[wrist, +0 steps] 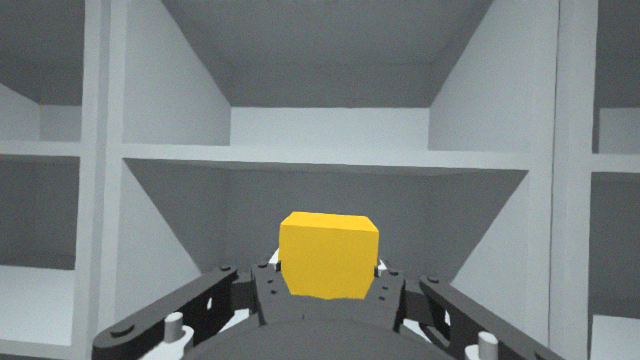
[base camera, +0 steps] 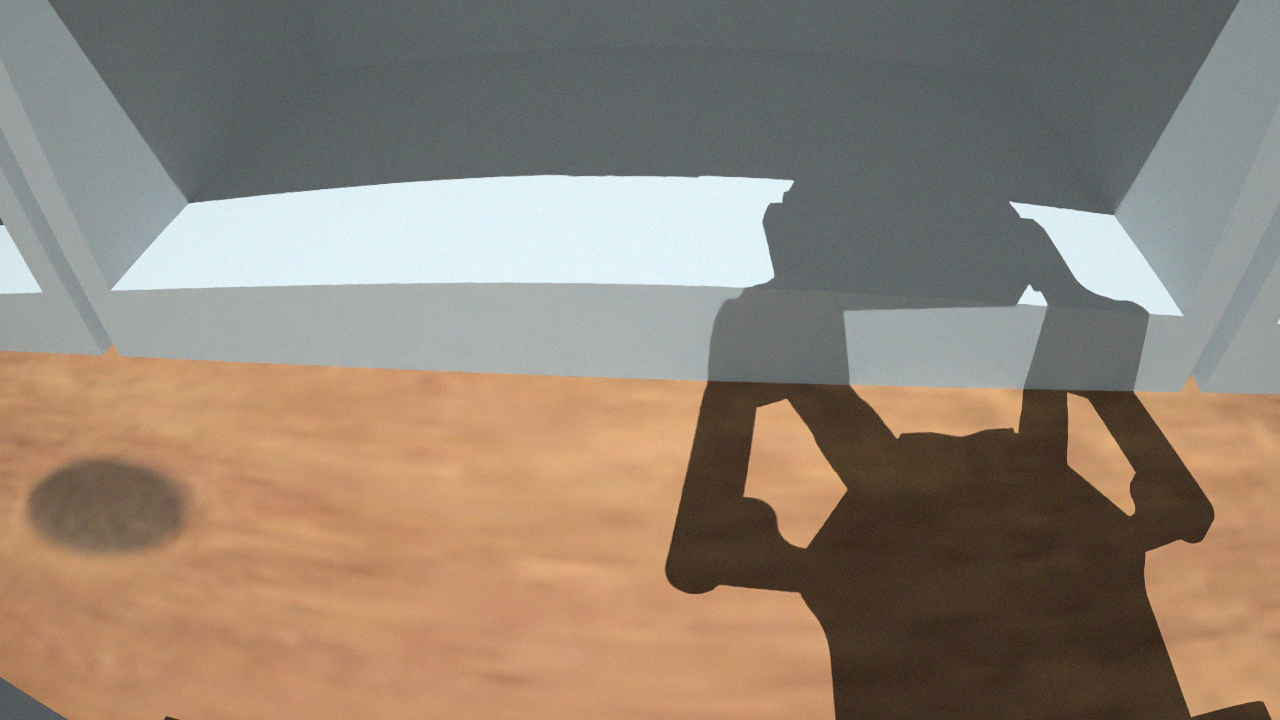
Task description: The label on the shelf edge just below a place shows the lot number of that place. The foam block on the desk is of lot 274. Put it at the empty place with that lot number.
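Places are measured from the arm's base along level axes (x ahead, y left, z up), in metres.
Pixels of known places: gripper, fingertip midpoint: (wrist: 326, 261).
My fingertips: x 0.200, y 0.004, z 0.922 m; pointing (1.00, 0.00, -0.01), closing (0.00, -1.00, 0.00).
Note:
Ahead of a thing's pixels: the offset from my fingertips to its middle. "spot": to the spot under its first point. Level surfaces: height alone.
A yellow foam block @[dx -0.010, dy +0.000, dz -0.011 m] (wrist: 328, 260) is between the fingertips of my gripper (wrist: 326, 261) in the wrist view. The gripper is shut on it, with a finger on each side. A grey shelf unit (wrist: 542, 225) (base camera: 447, 326) fills the wrist view behind the block, and its bottom part shows in the base camera view. The block appears in front of the middle column, below a shelf edge (wrist: 325, 155). Whether it is inside the opening, I cannot tell. No lot labels can be read on the shelf edges in view. The gripper itself does not show in the base camera view.
Upright dividers stand left (wrist: 114, 200) and right (wrist: 539, 125) of the middle column, with more compartments beyond both. The base camera view shows the wooden floor @[dz -1.319 m] (base camera: 402, 537) right up to the shelf bottom, with a shadow of the arm and gripper (base camera: 984, 555) across it and a dark round spot @[spot: dx +0.131, dy +0.404, dz -1.319 m] (base camera: 109, 504).

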